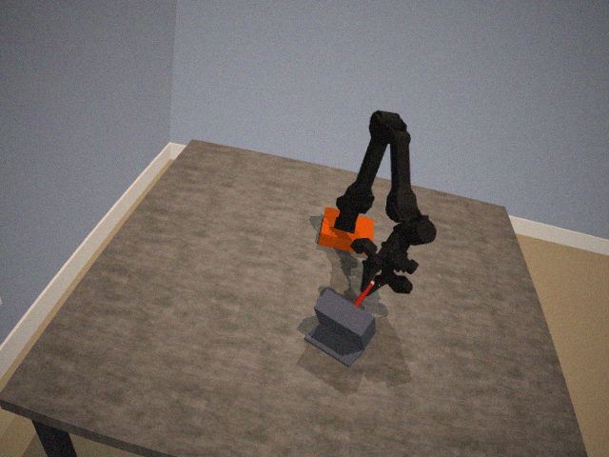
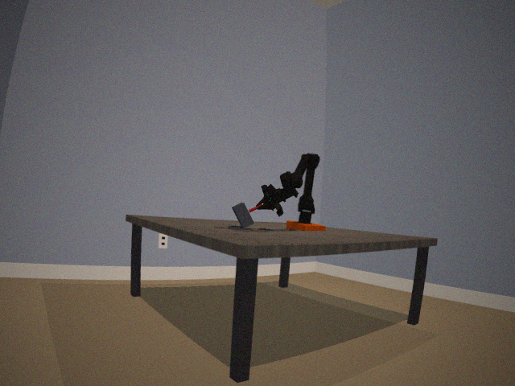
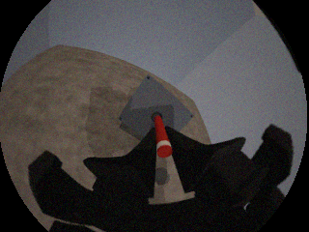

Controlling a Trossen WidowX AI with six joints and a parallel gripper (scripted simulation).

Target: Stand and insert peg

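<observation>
My gripper tip is 6 cm short of the grey sloped panel, 3 cm to the left of it and 4 cm above it. The rest, counted from my gripper tip: red peg 1 cm behind, 1 cm to the left, 1 cm above; then flat grey foot plate 8 cm ahead, 4 cm to the right, 11 cm below.
</observation>
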